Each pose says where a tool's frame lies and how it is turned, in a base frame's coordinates. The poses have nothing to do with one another.
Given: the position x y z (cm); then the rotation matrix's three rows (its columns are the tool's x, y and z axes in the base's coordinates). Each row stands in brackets.
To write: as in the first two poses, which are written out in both.
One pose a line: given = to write
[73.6, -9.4, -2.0], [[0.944, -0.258, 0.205], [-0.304, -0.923, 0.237], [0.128, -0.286, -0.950]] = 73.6, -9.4, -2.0, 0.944, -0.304, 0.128, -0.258, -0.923, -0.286
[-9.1, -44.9, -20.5], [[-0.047, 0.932, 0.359], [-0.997, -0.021, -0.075], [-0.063, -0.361, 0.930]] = -9.1, -44.9, -20.5, -0.047, -0.997, -0.063, 0.932, -0.021, -0.361
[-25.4, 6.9, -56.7], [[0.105, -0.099, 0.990], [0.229, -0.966, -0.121], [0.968, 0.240, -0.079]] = -25.4, 6.9, -56.7, 0.105, 0.229, 0.968, -0.099, -0.966, 0.240
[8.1, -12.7, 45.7], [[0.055, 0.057, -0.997], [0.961, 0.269, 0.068], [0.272, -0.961, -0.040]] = 8.1, -12.7, 45.7, 0.055, 0.961, 0.272, 0.057, 0.269, -0.961
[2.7, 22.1, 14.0], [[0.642, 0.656, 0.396], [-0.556, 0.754, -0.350], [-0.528, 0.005, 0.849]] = 2.7, 22.1, 14.0, 0.642, -0.556, -0.528, 0.656, 0.754, 0.005
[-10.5, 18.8, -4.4], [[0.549, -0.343, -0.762], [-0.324, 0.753, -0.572], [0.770, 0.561, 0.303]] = -10.5, 18.8, -4.4, 0.549, -0.324, 0.770, -0.343, 0.753, 0.561
